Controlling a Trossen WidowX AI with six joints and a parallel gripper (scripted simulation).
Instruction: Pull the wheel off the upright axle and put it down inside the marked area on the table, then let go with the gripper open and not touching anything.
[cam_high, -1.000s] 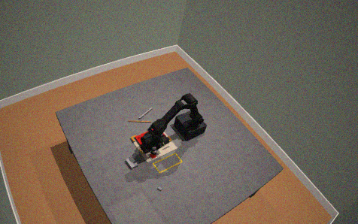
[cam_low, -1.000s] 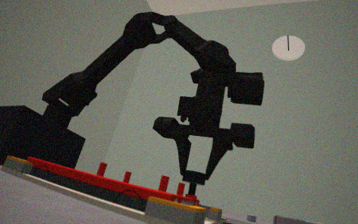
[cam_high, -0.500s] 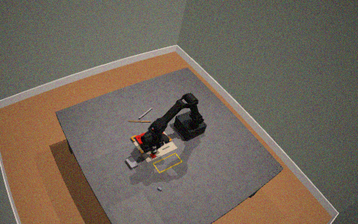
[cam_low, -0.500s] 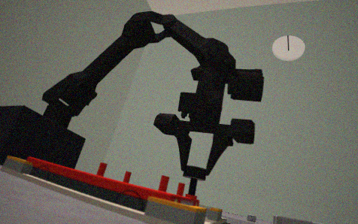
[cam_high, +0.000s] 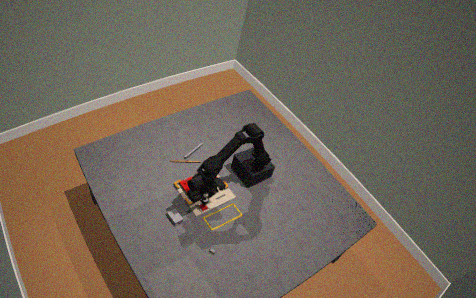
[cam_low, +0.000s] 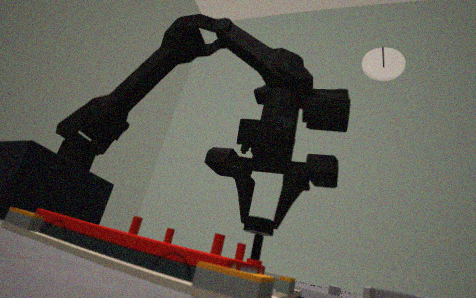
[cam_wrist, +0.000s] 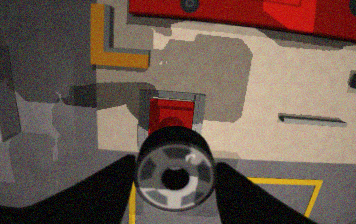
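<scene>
Now: gripper tip 4 cm above the dark axle. Round my gripper tip: pencil (8 cm behind, 30 cm to the right, 7 cm below); then dark wheel (right at my gripper tip); then grey cube (11 cm ahead, 24 cm to the left, 7 cm below).
</scene>
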